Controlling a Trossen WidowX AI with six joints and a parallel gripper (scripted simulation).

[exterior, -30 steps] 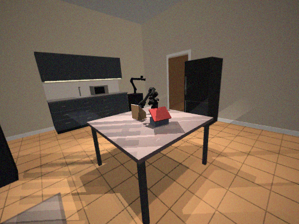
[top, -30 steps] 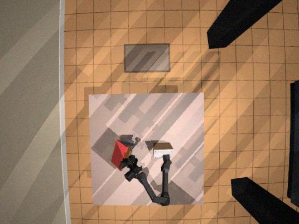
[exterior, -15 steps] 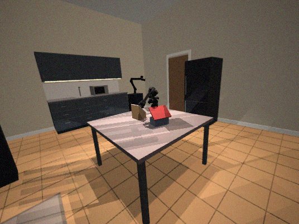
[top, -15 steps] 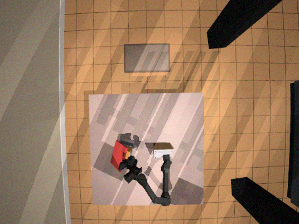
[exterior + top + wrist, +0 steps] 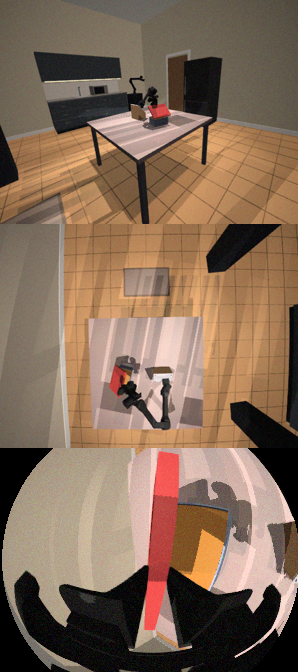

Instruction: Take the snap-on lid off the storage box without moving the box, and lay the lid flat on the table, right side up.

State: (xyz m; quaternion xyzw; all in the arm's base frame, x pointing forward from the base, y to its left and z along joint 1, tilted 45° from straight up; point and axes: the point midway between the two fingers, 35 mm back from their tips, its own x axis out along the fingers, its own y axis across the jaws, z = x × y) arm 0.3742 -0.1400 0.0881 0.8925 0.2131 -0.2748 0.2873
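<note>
My gripper tip is 6 cm short of the red lid, 2 cm to the left of it and 5 cm above it. Round my gripper tip: storage box 3 cm ahead, 1 cm to the right, 19 cm below.
</note>
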